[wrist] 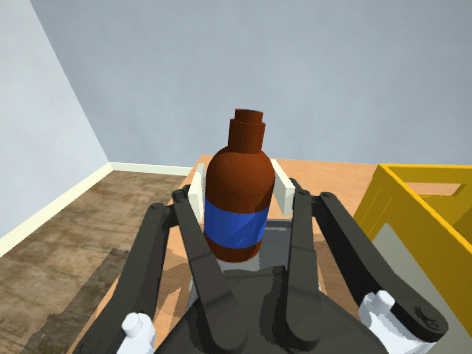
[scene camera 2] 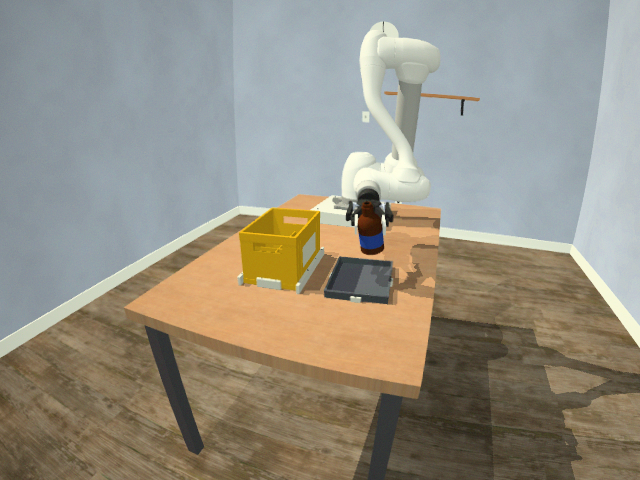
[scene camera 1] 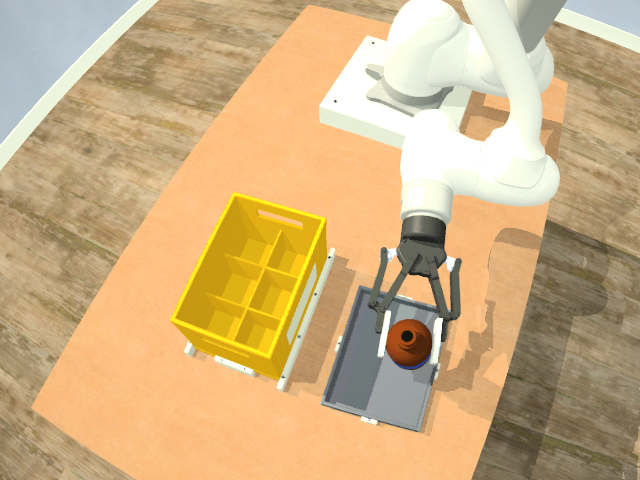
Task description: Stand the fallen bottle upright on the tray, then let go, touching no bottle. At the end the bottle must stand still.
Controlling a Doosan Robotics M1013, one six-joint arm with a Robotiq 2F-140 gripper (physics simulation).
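Places are measured from the arm's base along level axes (x ahead, y left, z up), in millimetres.
Pixels of known places: gripper, fingertip midpoint: (scene camera 2: pixel 370 230) (scene camera 1: pixel 407 360); arm's base at its link origin: (scene camera 2: pixel 356 207) (scene camera 1: pixel 410 92).
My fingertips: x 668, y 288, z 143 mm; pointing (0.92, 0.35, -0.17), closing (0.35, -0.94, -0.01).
Ahead of a thing's pixels: the offset from my fingertips to its top centre. "spot": to the spot under its first point.
The brown bottle with a blue label @(25 mm back, 10 mm right, 80 mm up) (scene camera 1: pixel 408 347) (scene camera 2: pixel 370 233) (wrist: pixel 237 215) is nearly upright, neck up, with a slight lean in the scene camera 2 and wrist views. My gripper (scene camera 1: pixel 410 338) (scene camera 2: pixel 370 224) (wrist: pixel 237 172) is shut on it, with one white finger pad on each side of its body. The bottle is in the air above the grey tray @(41 mm back, 34 mm right, 169 mm down) (scene camera 1: pixel 392 397) (scene camera 2: pixel 355 297) (wrist: pixel 276 245). In the scene camera 2 view, its base is visibly higher than the tray. In the scene camera 1 view, it hangs over the tray's right part.
A yellow crate with compartments @(14 mm back, 308 mm right, 20 mm down) (scene camera 1: pixel 237 356) (scene camera 2: pixel 271 269) (wrist: pixel 380 200) stands left of the tray in the scene views. A white strip @(spot: 9 mm ahead, 202 mm right, 165 mm down) (scene camera 1: pixel 299 335) runs along the crate's side facing the tray. Small white stops @(spot: 85 mm ahead, 5 mm right, 180 mm down) (scene camera 1: pixel 369 420) (scene camera 2: pixel 355 299) sit at the tray's edges.
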